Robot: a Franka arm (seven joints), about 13 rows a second.
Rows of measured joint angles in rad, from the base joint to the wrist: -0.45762, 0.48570, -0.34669, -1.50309, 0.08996, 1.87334, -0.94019; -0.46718, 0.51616, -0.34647, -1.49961, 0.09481, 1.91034, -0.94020; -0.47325, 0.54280, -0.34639, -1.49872, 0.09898, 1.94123, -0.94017; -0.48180, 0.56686, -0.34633, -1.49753, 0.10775, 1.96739, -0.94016; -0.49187, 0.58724, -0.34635, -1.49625, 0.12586, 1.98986, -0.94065; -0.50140, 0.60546, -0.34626, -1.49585, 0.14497, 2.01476, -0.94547; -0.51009, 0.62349, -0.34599, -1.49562, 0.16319, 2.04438, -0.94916; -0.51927, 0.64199, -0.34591, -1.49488, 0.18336, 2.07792, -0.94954; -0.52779, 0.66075, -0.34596, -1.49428, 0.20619, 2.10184, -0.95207; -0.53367, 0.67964, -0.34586, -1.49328, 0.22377, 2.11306, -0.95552
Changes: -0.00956, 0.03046, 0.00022, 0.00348, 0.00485, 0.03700, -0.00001; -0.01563, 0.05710, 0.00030, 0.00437, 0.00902, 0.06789, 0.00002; -0.02418, 0.08116, 0.00036, 0.00556, 0.01779, 0.09405, 0.00003; -0.03425, 0.10154, 0.00034, 0.00684, 0.03590, 0.11652, -0.00046; -0.04378, 0.11976, 0.00043, 0.00724, 0.05501, 0.14142, -0.00528; -0.05247, 0.13779, 0.00070, 0.00747, 0.07323, 0.17104, -0.00897; -0.06165, 0.15629, 0.00078, 0.00821, 0.09340, 0.20458, -0.00935; -0.07017, 0.17505, 0.00073, 0.00881, 0.11623, 0.22850, -0.01188; -0.07605, 0.19394, 0.00083, 0.00981, 0.13381, 0.23972, -0.01533
